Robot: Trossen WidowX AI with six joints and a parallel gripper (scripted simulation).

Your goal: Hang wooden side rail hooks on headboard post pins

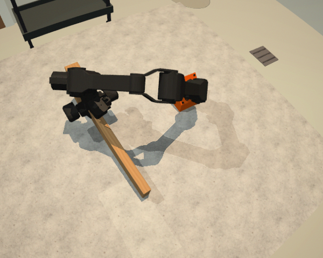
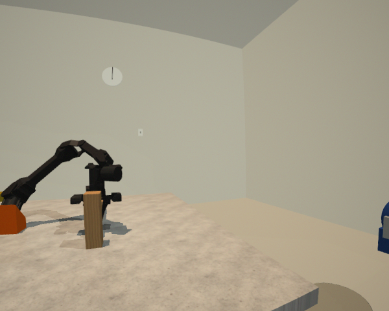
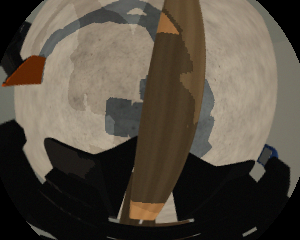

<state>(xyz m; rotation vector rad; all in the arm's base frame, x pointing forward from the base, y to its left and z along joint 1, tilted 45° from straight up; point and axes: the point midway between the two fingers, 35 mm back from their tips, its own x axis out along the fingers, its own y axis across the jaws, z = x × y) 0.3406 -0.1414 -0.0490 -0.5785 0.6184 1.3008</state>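
Now: the wooden headboard post 13 cm to the right of my gripper tip, 4 cm above it and 1 cm behind it.
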